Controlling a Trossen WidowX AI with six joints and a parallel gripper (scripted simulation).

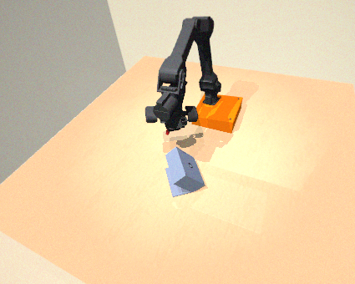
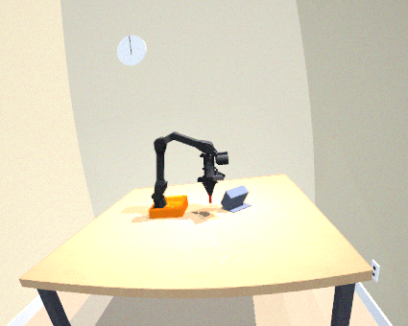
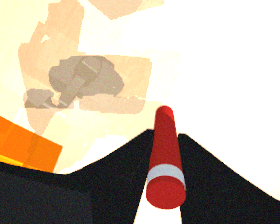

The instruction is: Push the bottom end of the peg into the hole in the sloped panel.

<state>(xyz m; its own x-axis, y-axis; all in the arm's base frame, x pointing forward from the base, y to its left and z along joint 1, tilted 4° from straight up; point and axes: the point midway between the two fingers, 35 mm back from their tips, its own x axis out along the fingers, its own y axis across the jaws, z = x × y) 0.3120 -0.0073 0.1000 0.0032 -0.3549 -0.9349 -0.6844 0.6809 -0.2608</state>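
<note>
Now: gripper tip 13 cm to the right of the sloped panel, 10 cm short of it and 6 cm above it. Also, from my gripper tip: red peg (2 cm above).
</note>
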